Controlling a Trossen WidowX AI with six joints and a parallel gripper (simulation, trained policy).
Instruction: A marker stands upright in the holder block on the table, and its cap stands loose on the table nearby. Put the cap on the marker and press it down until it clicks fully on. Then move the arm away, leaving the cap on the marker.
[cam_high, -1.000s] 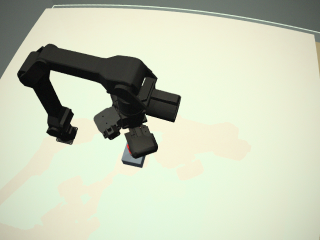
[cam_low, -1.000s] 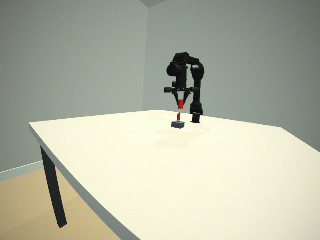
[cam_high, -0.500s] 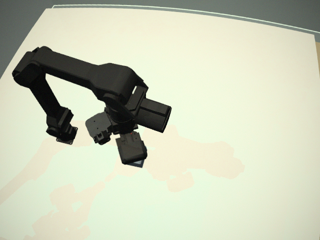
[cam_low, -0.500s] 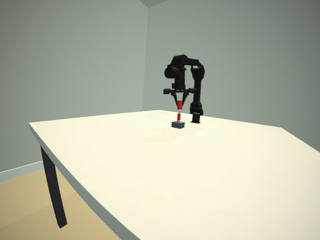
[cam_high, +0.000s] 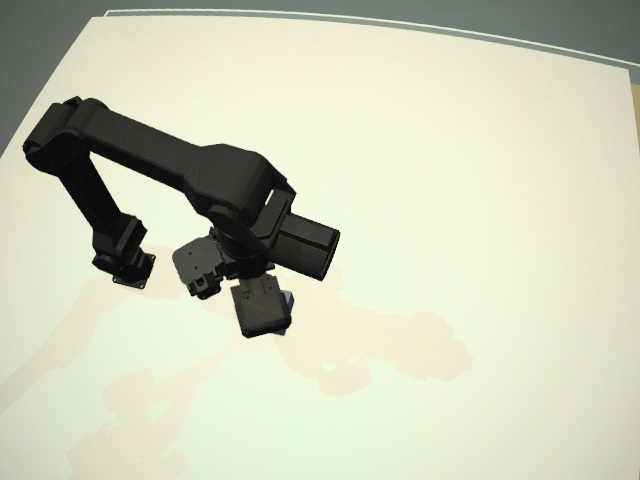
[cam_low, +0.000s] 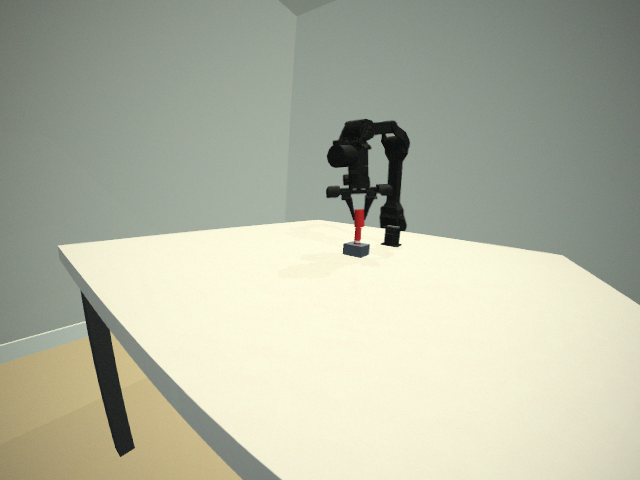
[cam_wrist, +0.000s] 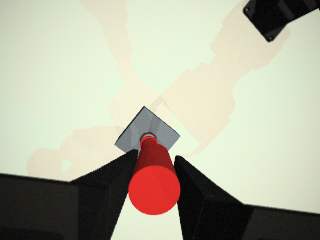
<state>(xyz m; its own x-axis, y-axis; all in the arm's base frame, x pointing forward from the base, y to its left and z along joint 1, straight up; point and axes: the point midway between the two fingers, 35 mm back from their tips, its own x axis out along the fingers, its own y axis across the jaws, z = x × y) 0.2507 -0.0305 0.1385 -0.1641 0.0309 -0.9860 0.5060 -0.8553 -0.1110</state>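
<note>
Right now the red cap is 1 cm ahead of my gripper tip and 1 cm above it. From my gripper tip the other things lie so: grey holder block 9 cm below, 1 cm ahead.
</note>
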